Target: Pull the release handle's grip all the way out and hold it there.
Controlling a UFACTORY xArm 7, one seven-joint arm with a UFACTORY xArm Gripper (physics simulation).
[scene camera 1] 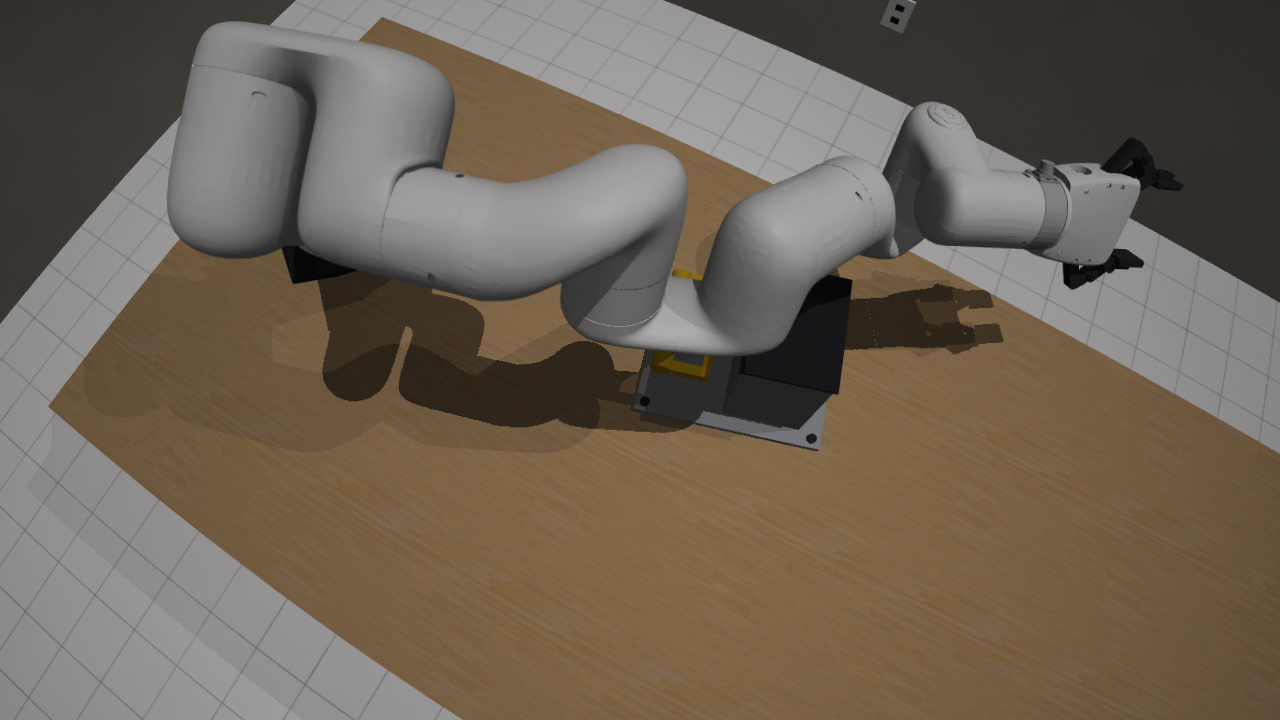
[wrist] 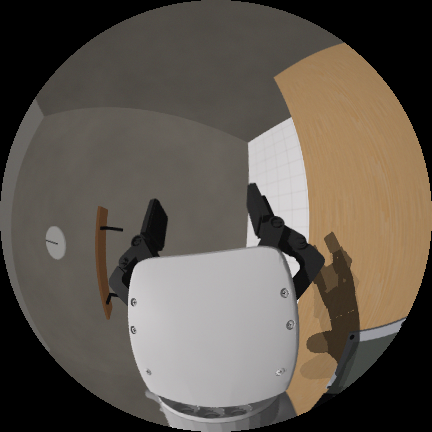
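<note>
The release handle's unit stands on the table, partly hidden under the arm in the scene view. It has a grey base plate [scene camera 1: 762, 431] [wrist: 382, 330] and a black box [scene camera 1: 794, 351]. A yellow frame-like part [scene camera 1: 665, 365] shows below the arm, and a small yellow piece [scene camera 1: 686, 274] shows above it. I cannot tell which yellow part is the grip or how far out it is. My gripper [scene camera 1: 1150, 222] [wrist: 203, 200] is wide open and empty, raised well to the right of the unit and pointing away from it.
The arm [scene camera 1: 528, 232] stretches over the wooden table [scene camera 1: 626, 555] [wrist: 370, 175] and across the unit. The gripper is near the table's far right edge in the scene view. A brown wall shelf [wrist: 101, 250] and a round clock [wrist: 56, 242] show on the wall.
</note>
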